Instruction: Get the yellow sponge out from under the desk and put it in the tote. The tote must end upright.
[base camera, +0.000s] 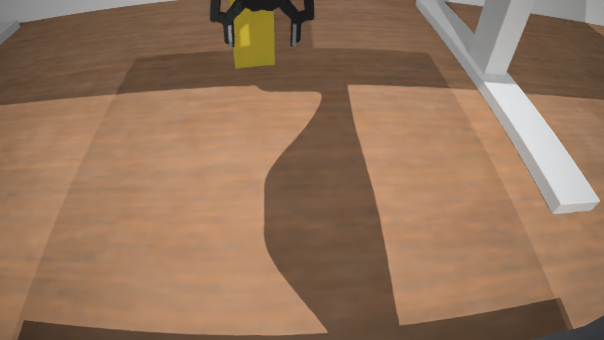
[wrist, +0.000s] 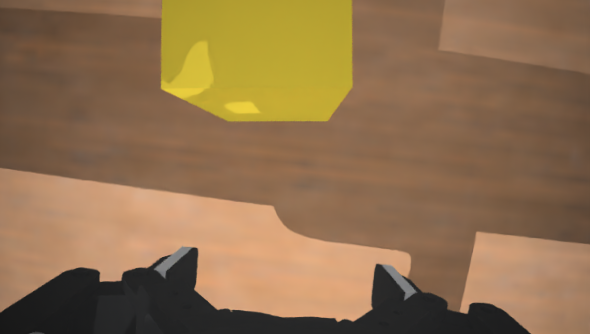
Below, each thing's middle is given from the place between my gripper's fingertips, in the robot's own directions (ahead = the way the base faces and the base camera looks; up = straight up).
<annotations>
Right now the yellow sponge (wrist: 238, 67) is 110 mm ahead of my hand, 30 mm below it and 20 mm to the left of it.
</annotations>
